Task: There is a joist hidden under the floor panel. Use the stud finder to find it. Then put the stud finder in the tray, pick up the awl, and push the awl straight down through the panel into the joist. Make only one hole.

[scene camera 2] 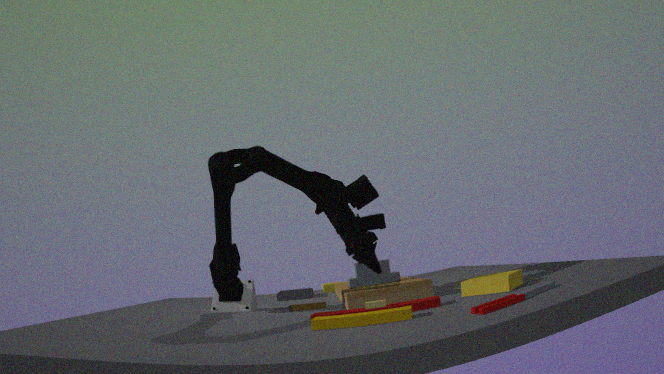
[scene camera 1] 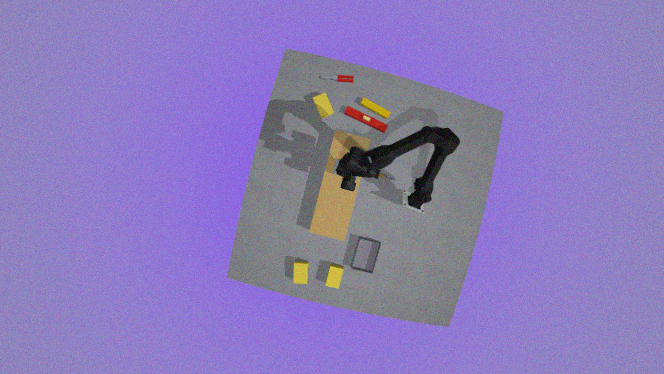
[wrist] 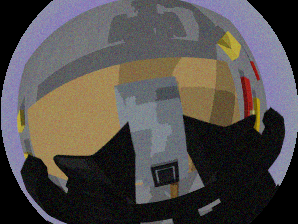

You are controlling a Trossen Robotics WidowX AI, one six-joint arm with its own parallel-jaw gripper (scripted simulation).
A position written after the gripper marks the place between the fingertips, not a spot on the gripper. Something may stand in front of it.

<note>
In view: the gripper [scene camera 2: 378,273], a grey stud finder [wrist: 153,108], a yellow bar [scene camera 2: 401,313], a red level [scene camera 2: 434,301] and a yellow block [scene camera 2: 503,281].
The gripper also shows in the wrist view [wrist: 153,121].
</note>
